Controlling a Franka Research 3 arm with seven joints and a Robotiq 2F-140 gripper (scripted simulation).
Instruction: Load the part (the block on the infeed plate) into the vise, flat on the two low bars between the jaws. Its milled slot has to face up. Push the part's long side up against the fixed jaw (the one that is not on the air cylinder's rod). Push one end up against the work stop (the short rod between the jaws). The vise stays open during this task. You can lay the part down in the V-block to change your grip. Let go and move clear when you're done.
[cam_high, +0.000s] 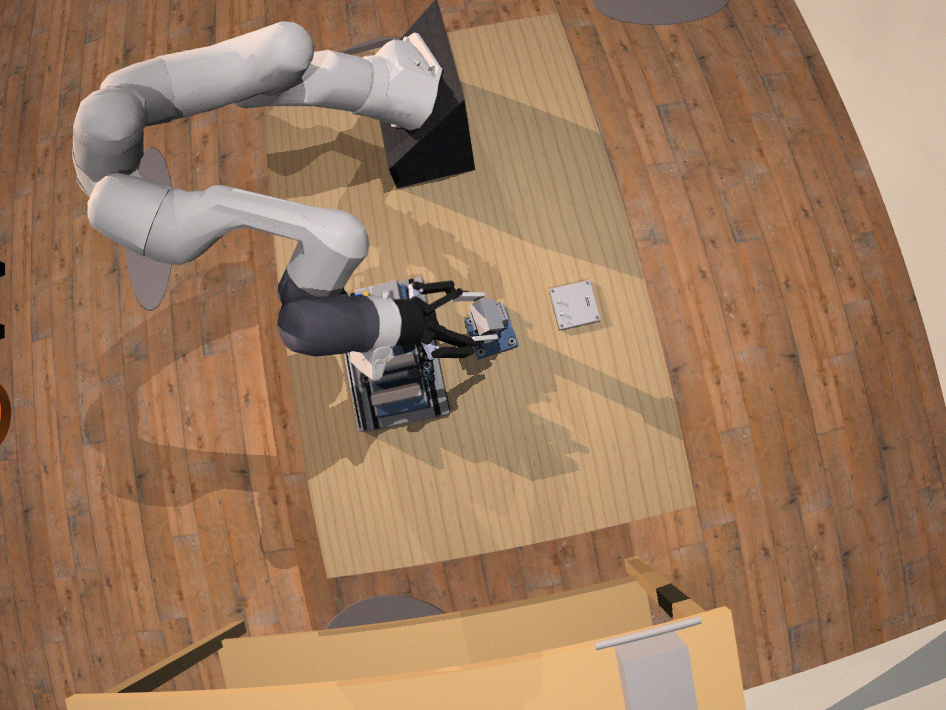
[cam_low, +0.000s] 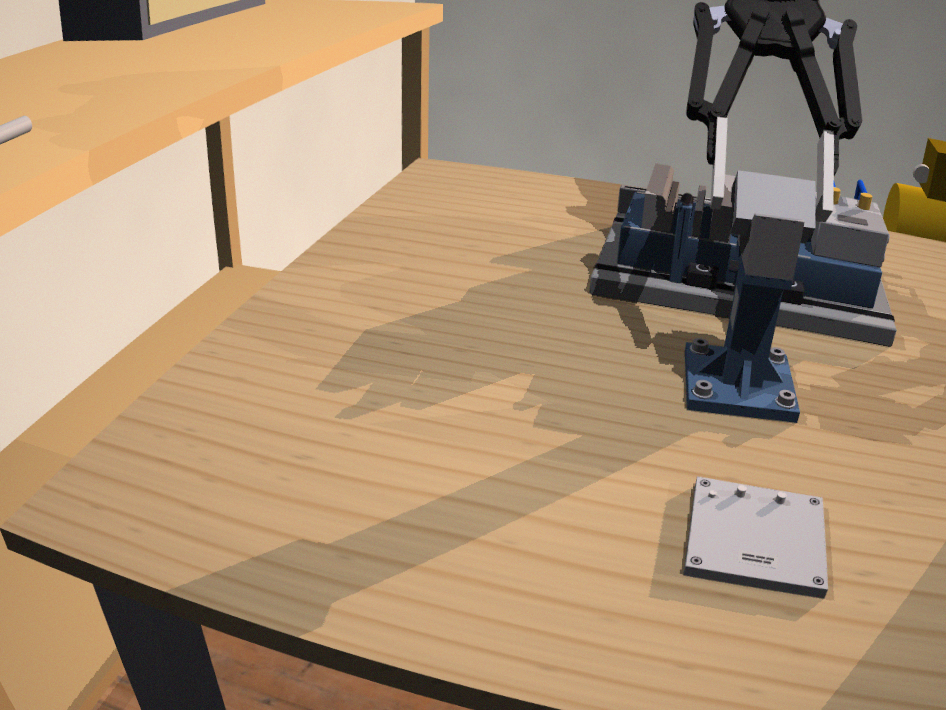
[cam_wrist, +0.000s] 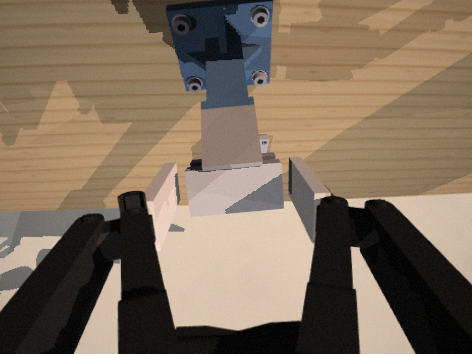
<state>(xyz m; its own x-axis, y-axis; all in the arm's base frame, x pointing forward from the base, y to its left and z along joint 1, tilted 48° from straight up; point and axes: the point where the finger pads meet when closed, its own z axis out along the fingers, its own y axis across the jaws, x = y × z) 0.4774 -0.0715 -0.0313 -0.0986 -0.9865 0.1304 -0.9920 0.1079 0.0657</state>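
My gripper is now 20 mm above the part and 10 mm to the right of it. Also, from my hand: work stop 150 mm to the right, 80 mm below, 50 mm ahead; v-block post 120 mm below, 20 mm to the left; work stop post 120 mm to the right, 120 mm below, 50 mm ahead.
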